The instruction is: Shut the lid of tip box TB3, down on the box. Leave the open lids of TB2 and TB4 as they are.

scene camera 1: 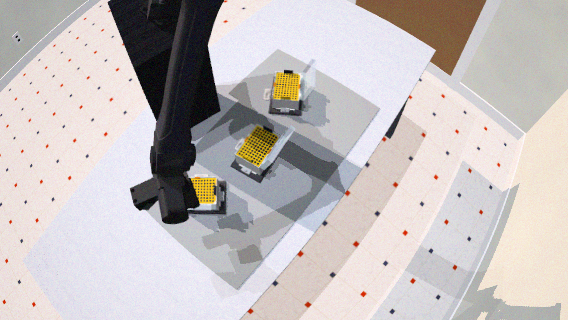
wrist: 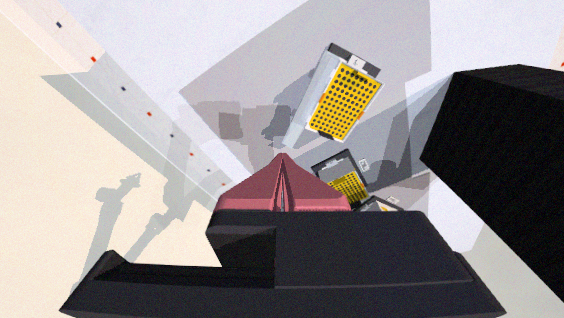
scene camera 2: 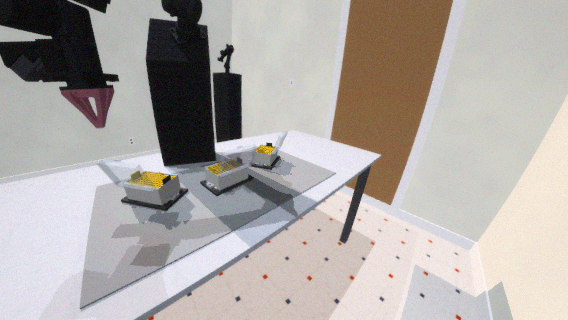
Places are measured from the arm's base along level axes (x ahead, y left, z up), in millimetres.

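Pixels of known places: gripper, fingertip midpoint: (scene camera 1: 188,203) (wrist: 282,159) (scene camera 2: 100,127); arm's base, link origin: (scene camera 2: 188,36).
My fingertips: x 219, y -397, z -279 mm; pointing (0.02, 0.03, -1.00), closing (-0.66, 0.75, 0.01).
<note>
For each thing: its middle in the pictures, then the offset to it from my fingertips. Level surfaces: height alone.
- Tip box TB3, body centre: (wrist: 342,108) (scene camera 1: 196,189) (scene camera 2: 150,177) dz -170, dx -53, dy +93 mm
- TB2, body centre: (wrist: 347,193) (scene camera 1: 257,144) (scene camera 2: 226,165) dz -170, dx +70, dy +283 mm
- grey mat, surface height: dz -234 mm
- white table, surface height: dz -237 mm
Tip box TB3 (scene camera 1: 205,191) (scene camera 2: 156,189) (wrist: 345,102) is the box with a yellow rack nearest the gripper. Its clear lid (scene camera 2: 119,171) (wrist: 311,97) stands open, leaning outward; in scene camera 1 the arm hides it. TB2 (scene camera 1: 257,146) (scene camera 2: 227,174) (wrist: 347,187) is the middle box, its lid (scene camera 1: 281,145) open. TB4 (scene camera 1: 286,86) (scene camera 2: 265,156) is the far box, its lid (scene camera 1: 308,82) (scene camera 2: 282,142) open. My gripper (scene camera 2: 100,126) (wrist: 282,159) is shut and empty, well above the table and apart from TB3's lid. Its fingers are hidden in scene camera 1.
The boxes stand on dark bases on a grey mat (scene camera 1: 350,115) (scene camera 2: 105,250) on a white table (scene camera 1: 90,240) (scene camera 2: 40,215). A black pedestal (scene camera 1: 145,65) (scene camera 2: 182,100) (wrist: 500,130) stands at the table's back edge. The arm's shadow falls on the mat.
</note>
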